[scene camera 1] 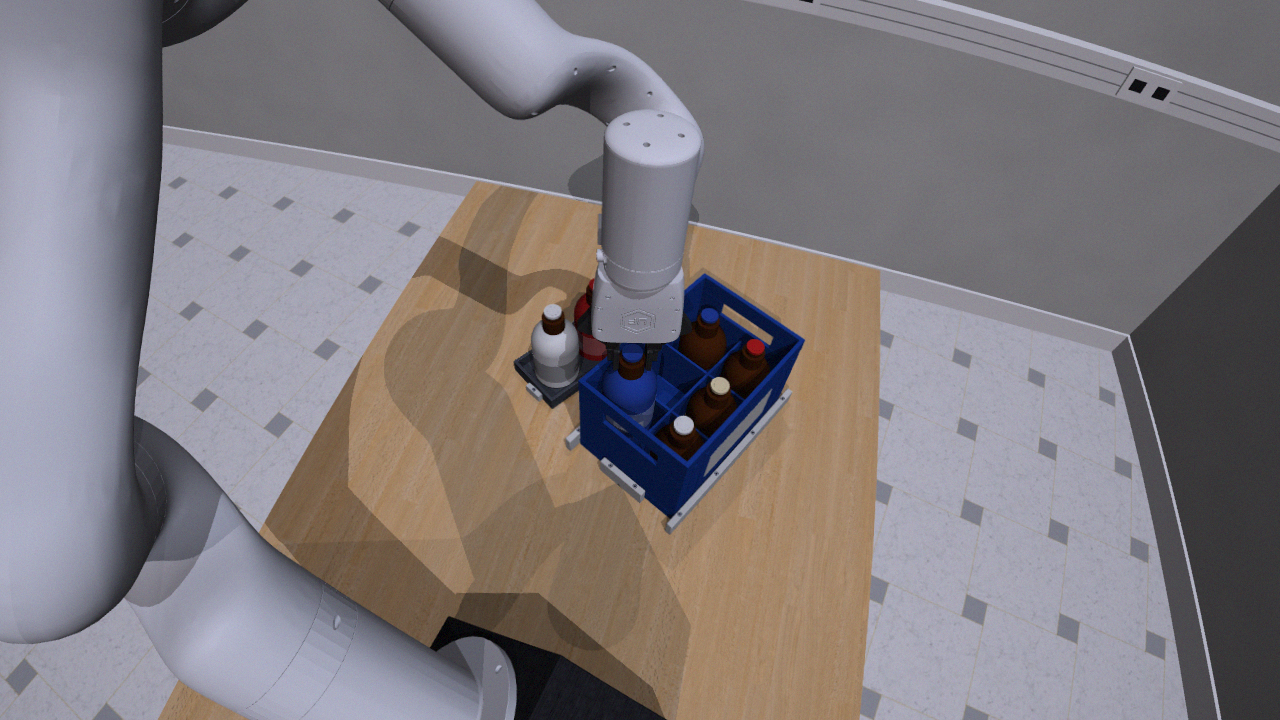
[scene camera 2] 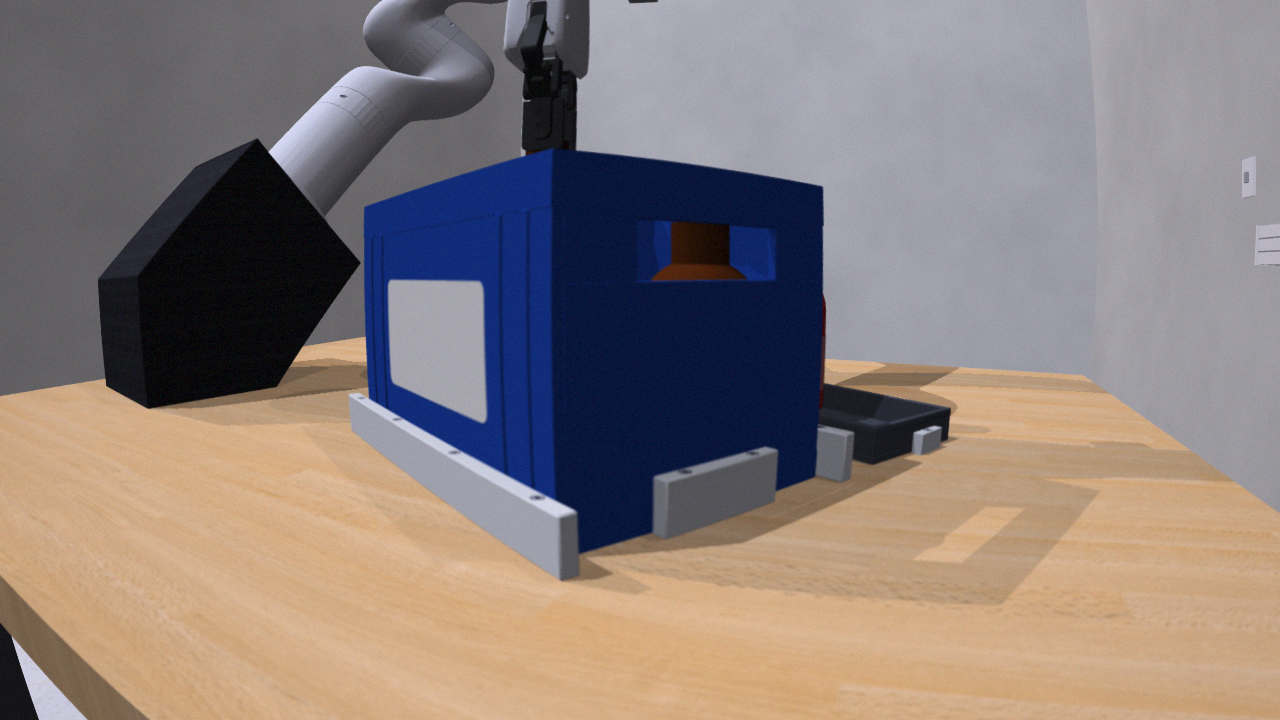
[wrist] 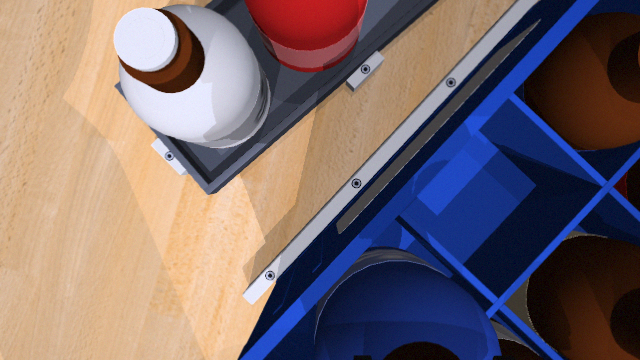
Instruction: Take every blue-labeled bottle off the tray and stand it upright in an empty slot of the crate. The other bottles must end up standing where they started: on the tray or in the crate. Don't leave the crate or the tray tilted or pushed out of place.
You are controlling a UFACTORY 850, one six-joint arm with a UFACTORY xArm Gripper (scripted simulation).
In view: the gripper [scene camera 2: 549, 153], a blue-labeled bottle [wrist: 389, 296], a red-labeled bottle [scene camera 1: 590, 348] and a white-labeled bottle [scene camera 1: 554, 340].
The white-labeled bottle also shows in the wrist view [wrist: 205, 86]. The gripper shows as well in scene camera 1 [scene camera 1: 631, 361].
